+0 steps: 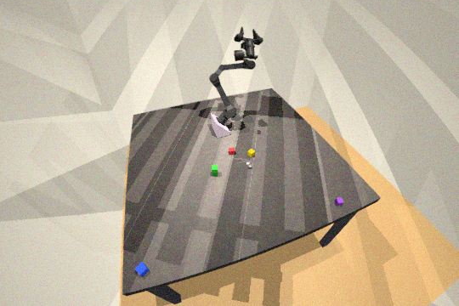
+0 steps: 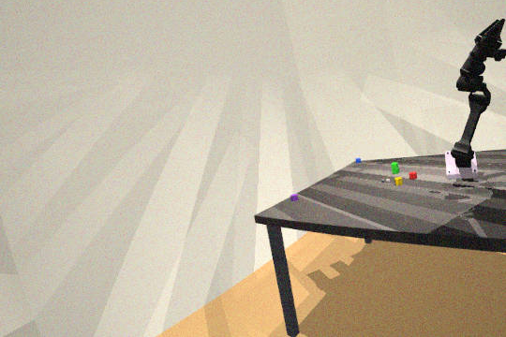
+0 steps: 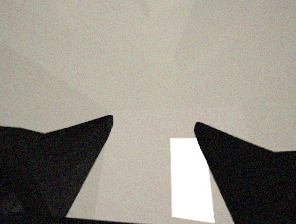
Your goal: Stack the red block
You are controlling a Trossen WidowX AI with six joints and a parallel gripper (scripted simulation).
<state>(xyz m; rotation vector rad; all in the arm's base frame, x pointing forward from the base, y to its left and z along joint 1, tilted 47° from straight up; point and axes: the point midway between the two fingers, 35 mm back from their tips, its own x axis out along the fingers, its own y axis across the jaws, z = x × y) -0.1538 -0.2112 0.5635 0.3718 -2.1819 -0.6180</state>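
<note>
Right now the red block is 620 mm below my gripper tip, 450 mm ahead of it and 270 mm to the right of it. From my gripper tip the other things lie so: small white piece: 620 mm below, 570 mm ahead, 210 mm to the right; purple block: 980 mm ahead, 620 mm below, 130 mm to the left; yellow block: 610 mm below, 510 mm ahead, 160 mm to the right.
</note>
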